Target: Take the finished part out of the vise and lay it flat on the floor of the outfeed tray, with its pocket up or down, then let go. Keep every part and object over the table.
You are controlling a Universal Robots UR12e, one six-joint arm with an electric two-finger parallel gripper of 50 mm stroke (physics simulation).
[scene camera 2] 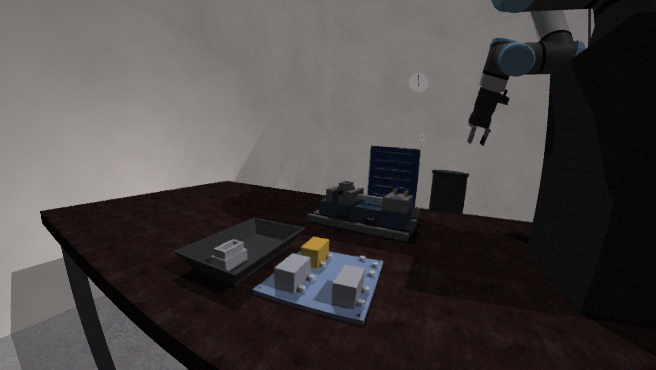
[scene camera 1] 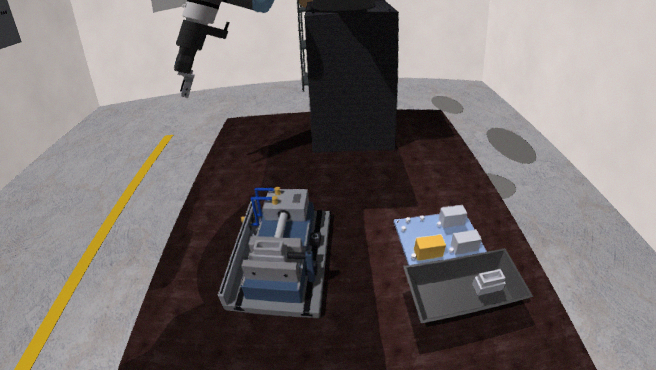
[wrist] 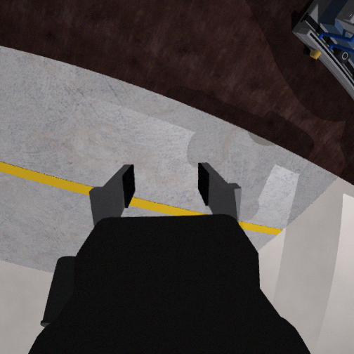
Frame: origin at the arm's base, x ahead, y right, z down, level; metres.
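Seen in the pictures: gripper, fingertip midpoint: [scene camera 2: 475, 143] [scene camera 1: 183, 94]; arm's base, link origin: [scene camera 2: 645, 53] [scene camera 1: 344, 5].
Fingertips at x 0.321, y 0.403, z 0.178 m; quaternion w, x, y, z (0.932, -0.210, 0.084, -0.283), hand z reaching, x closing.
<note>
Pixels of each thing's top centre, then the offset from my fingertips to it.
- finished part, top centre: [scene camera 1: 268, 245] [scene camera 2: 346, 182] dy -0.344, dx +0.354, dz +0.162 m
- vise, top centre: [scene camera 1: 275, 225] [scene camera 2: 367, 190] dy -0.335, dx +0.284, dz +0.177 m
- similar light part, top centre: [scene camera 2: 229, 245] [scene camera 1: 492, 275] dy -0.775, dx +0.333, dz +0.230 m
- light blue plate, top centre: [scene camera 2: 326, 275] [scene camera 1: 441, 238] dy -0.683, dx +0.188, dz +0.269 m
- yellow block, top centre: [scene camera 2: 315, 243] [scene camera 1: 430, 241] dy -0.650, dx +0.237, dz +0.233 m
The finished part [scene camera 1: 268, 246] [scene camera 2: 346, 185] is a grey block that sits between the jaws of the vise [scene camera 1: 272, 270] [scene camera 2: 367, 214], its pocket facing up. Part of the vise shows at the top right of the wrist view [wrist: 330, 17]; the part cannot be made out there. The outfeed tray [scene camera 1: 440, 291] [scene camera 2: 270, 241] is a dark, shallow tray. A similar light part [scene camera 1: 490, 282] [scene camera 2: 230, 254] stands in it, pocket up. My gripper [scene camera 1: 185, 94] [scene camera 2: 476, 143] [wrist: 165, 176] is open and empty. It hangs high, well away from the vise, beyond the table's edge.
A light blue plate [scene camera 1: 417, 231] [scene camera 2: 322, 295] beside the tray bears a yellow block [scene camera 1: 430, 247] [scene camera 2: 315, 251], two grey blocks [scene camera 1: 453, 217] [scene camera 1: 466, 242] [scene camera 2: 292, 273] [scene camera 2: 348, 287] and several small pegs. Blue hoses [scene camera 1: 256, 207] rise beside the vise. The dark robot pedestal [scene camera 1: 352, 85] [scene camera 2: 560, 225] stands at the back.
</note>
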